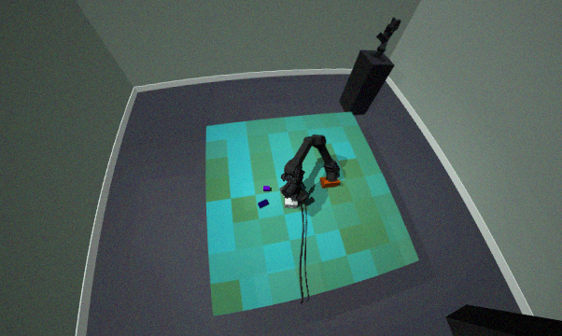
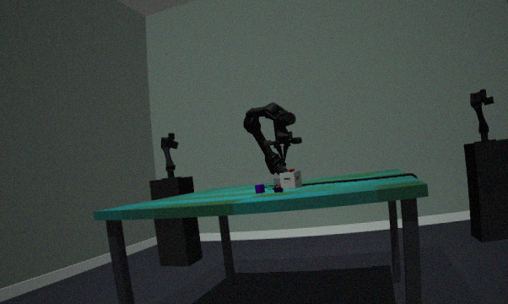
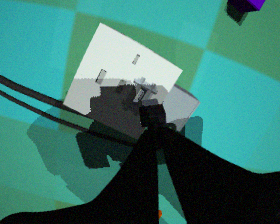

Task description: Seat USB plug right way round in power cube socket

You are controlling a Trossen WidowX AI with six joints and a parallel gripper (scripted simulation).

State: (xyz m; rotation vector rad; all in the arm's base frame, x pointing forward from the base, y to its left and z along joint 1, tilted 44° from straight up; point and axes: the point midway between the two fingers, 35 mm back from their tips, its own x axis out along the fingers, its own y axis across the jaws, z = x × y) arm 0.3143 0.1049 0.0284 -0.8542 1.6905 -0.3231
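The dark USB plug lies 2 cm below my gripper tip. From my gripper tip the other things lie so: dark blue block 18 cm ahead, 13 cm below.
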